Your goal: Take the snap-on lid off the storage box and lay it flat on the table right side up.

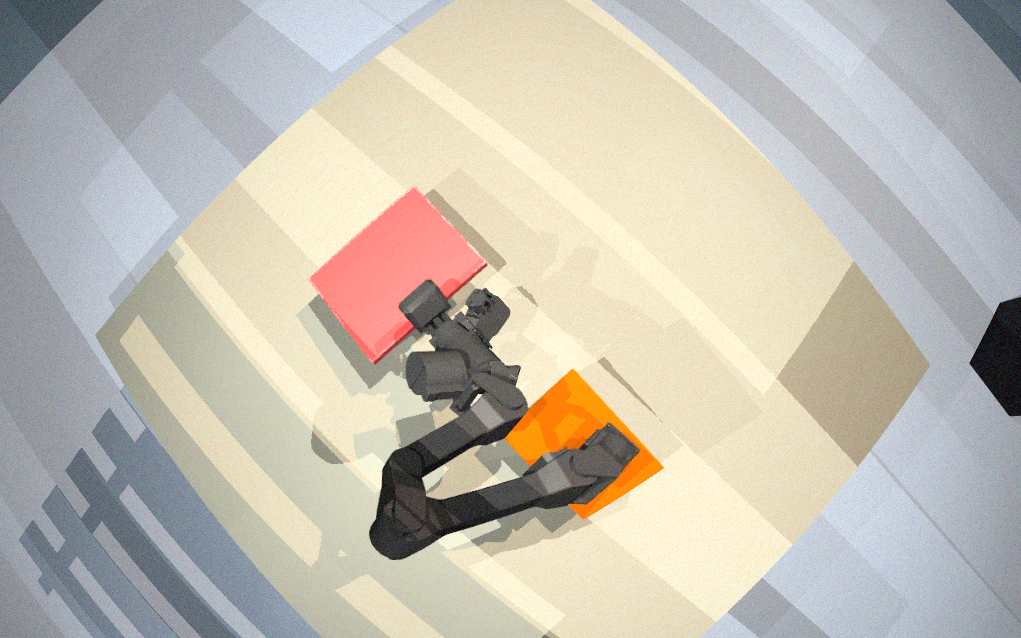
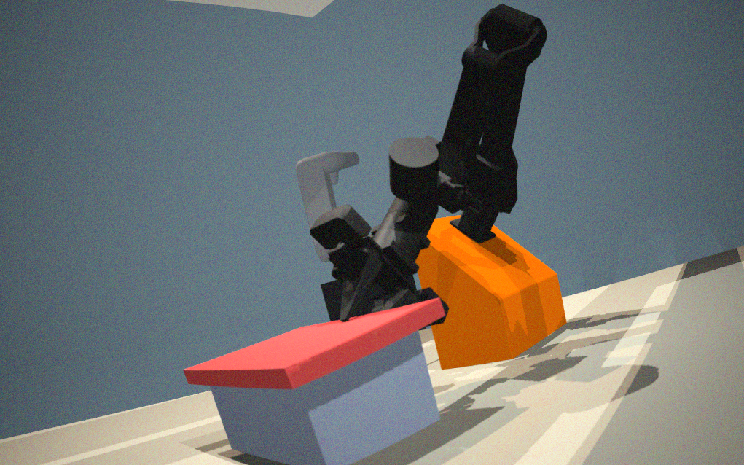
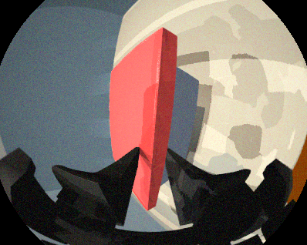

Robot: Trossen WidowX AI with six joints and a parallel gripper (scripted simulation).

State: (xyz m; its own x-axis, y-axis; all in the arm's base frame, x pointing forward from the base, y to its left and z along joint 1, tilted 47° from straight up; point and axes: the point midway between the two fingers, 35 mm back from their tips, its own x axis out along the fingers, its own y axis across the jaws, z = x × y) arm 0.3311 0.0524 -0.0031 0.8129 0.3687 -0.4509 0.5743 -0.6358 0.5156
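Right now my gripper tip is 80 mm short of the red lid and 10 mm to the left of it. From my gripper tip the other things lie so: storage box: 80 mm ahead, 60 mm below, 10 mm to the right.
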